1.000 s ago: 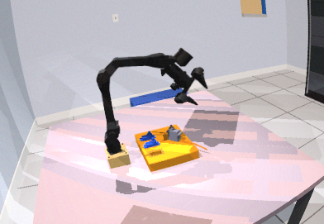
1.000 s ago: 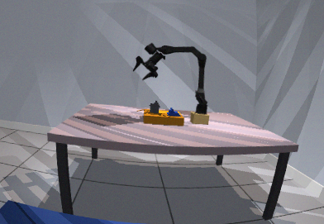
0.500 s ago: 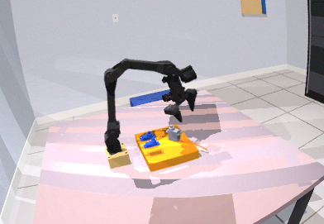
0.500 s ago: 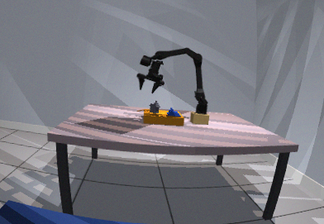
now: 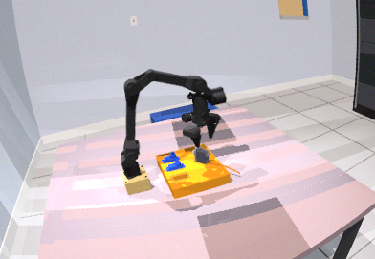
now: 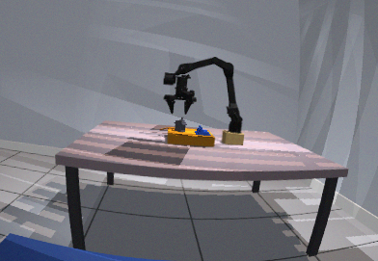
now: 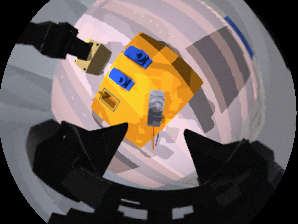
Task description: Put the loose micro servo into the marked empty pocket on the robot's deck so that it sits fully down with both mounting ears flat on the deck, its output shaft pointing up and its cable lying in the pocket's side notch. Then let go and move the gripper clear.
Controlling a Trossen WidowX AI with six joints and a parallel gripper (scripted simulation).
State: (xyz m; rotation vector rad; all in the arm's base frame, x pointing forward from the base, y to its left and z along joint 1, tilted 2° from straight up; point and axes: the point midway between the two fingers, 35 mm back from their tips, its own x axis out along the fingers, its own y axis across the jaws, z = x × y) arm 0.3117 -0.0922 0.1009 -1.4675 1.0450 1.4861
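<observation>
Right now the orange robot deck is 12 cm below my gripper tip, 2 cm to the left of it and 2 cm behind it.
</observation>
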